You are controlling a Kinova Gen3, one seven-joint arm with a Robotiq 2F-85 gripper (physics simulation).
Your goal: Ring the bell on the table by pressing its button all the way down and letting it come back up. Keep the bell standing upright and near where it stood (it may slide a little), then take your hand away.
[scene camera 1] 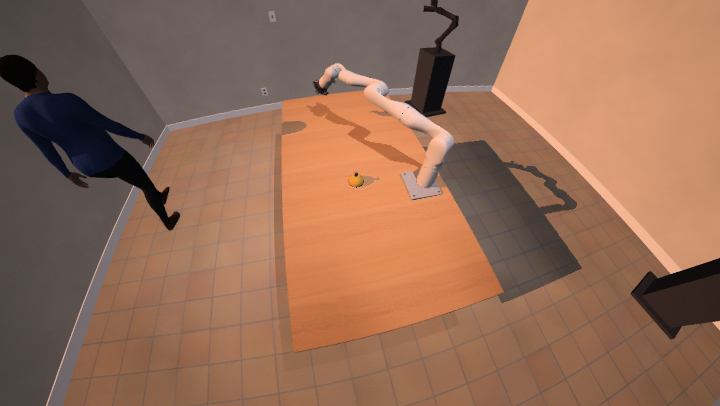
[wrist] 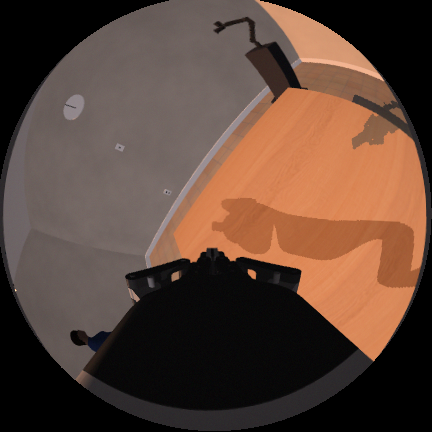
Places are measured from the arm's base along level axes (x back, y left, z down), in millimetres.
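Pixels of known places: gripper, fingertip midpoint: [scene camera 1: 316, 92] [wrist: 211, 254]; arm's base, origin of the base link: [scene camera 1: 424, 181].
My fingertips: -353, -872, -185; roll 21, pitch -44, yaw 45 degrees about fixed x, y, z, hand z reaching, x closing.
Observation:
Ahead of a thing's pixels: the offset from my fingertips to its top centre, as dx, dy, dz. Level surfaces: height alone.
A yellow dome-shaped bell @[+3, +719, +135] [scene camera 1: 355, 180] with a small black button @[+3, +719, +135] [scene camera 1: 355, 174] on top stands upright on the wooden table @[dz +201] [scene camera 1: 347, 262] [wrist: 320, 150], in front of the arm's base. The bell does not show in the wrist view. My gripper [scene camera 1: 320, 92] [wrist: 211, 254] is shut and empty, with its fingertips together. It hangs above the far end of the table, well away from the bell.
The white arm [scene camera 1: 403, 111] reaches from its base plate [scene camera 1: 413, 192] toward the far end of the table. A black pedestal [scene camera 1: 431, 80] [wrist: 272, 67] with a dark arm stands beyond the table. A person in blue [scene camera 1: 70, 131] stands at the left.

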